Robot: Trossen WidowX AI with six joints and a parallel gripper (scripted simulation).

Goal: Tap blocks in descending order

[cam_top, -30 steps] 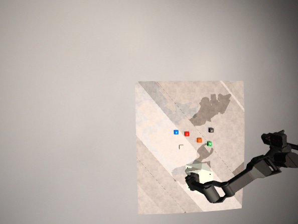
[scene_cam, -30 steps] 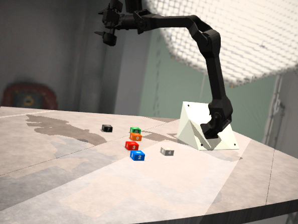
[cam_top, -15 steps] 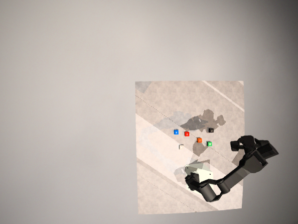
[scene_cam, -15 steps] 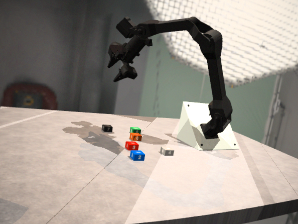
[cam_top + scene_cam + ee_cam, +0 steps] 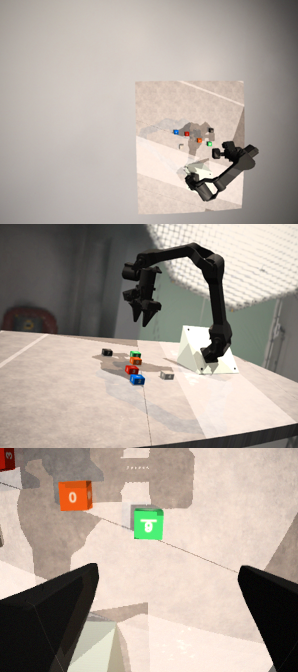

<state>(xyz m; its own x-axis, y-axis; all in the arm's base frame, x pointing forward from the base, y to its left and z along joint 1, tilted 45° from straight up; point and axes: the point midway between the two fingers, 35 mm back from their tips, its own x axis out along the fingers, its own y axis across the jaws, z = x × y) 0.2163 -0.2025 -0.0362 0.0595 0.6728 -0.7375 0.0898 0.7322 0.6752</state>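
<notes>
The black block is 11 cm ahead of my gripper tip, 2 cm to the right of it and 12 cm below it. Also, from my gripper tip: green block: 1 cm to the left, 12 cm below; then orange block: 4 cm ahead, 9 cm to the left, 12 cm below; then red block 3: 11 cm ahead, 18 cm to the left, 12 cm below.
</notes>
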